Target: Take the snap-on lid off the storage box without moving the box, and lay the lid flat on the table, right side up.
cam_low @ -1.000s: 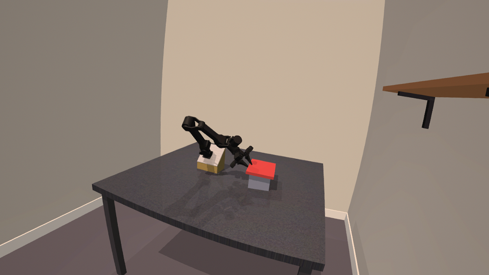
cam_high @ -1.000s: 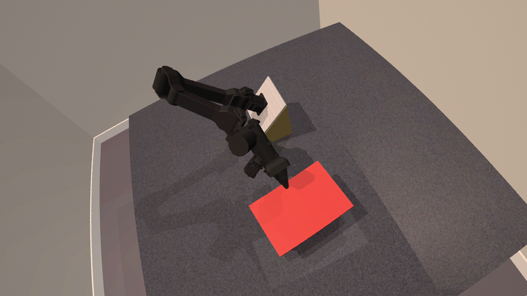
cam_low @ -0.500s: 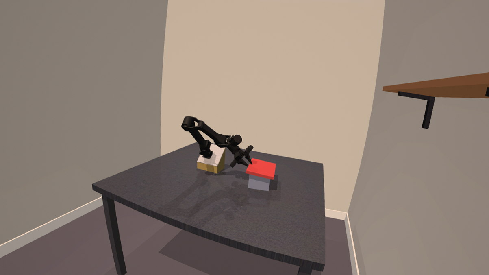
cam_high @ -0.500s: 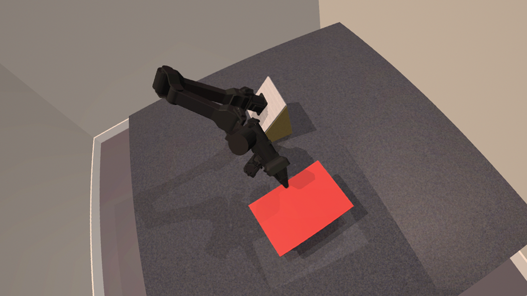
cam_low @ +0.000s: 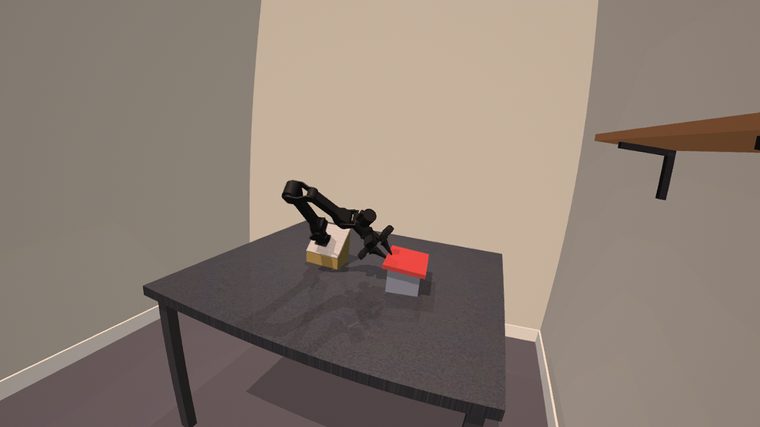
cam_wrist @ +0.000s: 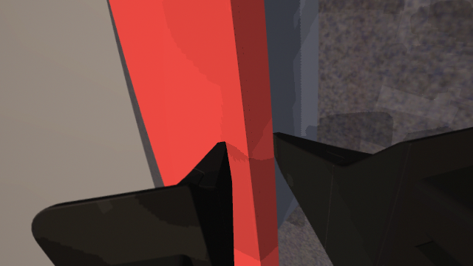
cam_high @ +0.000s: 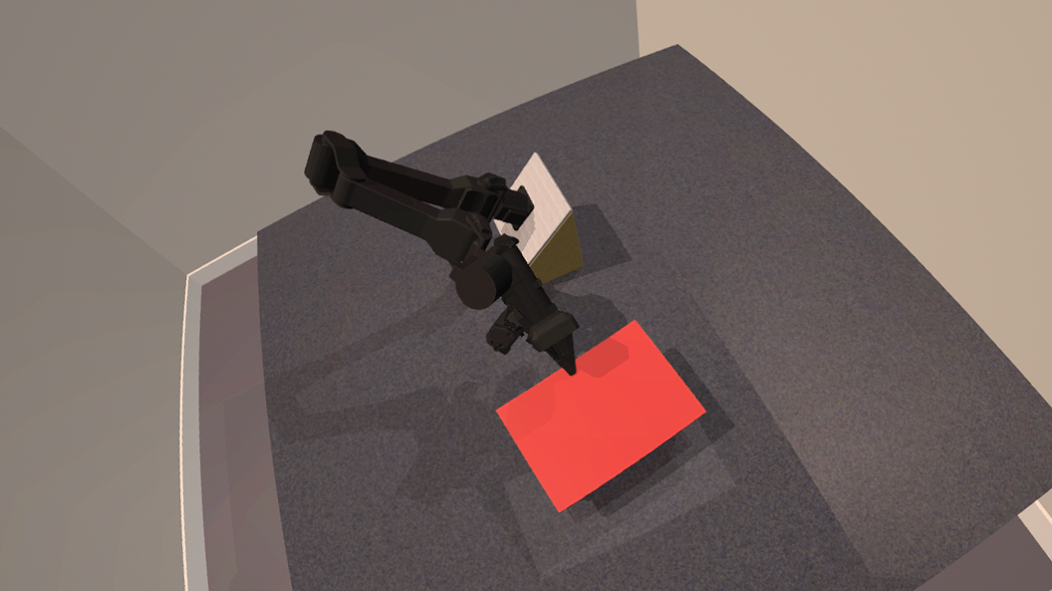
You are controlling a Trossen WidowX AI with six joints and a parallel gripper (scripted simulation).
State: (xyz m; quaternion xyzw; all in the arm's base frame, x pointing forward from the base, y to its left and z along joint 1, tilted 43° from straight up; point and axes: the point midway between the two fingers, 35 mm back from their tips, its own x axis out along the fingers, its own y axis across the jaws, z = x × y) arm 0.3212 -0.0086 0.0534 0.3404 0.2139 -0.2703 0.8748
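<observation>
The red lid lies 70 mm ahead of my gripper tip and 10 mm to the left of it. Round my gripper tip: storage box (70 mm ahead, 60 mm below, 10 mm to the left).
</observation>
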